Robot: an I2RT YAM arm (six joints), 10 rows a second.
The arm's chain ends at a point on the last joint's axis. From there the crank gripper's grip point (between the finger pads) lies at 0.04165 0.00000 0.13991 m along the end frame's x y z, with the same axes.
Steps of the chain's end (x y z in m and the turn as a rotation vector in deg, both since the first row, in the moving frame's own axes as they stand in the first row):
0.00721, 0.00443, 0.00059, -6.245, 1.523, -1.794
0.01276, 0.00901, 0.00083, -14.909, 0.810, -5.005
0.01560, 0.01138, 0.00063, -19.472, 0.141, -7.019
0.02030, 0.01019, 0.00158, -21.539, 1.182, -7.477
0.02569, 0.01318, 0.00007, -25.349, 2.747, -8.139
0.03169, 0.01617, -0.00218, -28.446, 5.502, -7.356
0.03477, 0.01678, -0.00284, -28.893, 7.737, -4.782
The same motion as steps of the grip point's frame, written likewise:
0.01112, 0.01823, -0.00132, -6.245, 1.523, -1.794
0.01613, 0.04120, -0.00400, -14.909, 0.810, -5.005
0.01851, 0.05287, -0.00661, -19.472, 0.141, -7.019
0.02614, 0.05577, -0.00803, -21.539, 1.182, -7.477
0.03601, 0.06625, -0.01417, -25.349, 2.747, -8.139
0.04836, 0.07560, -0.02219, -28.446, 5.502, -7.356
0.05516, 0.07862, -0.02597, -28.893, 7.737, -4.782

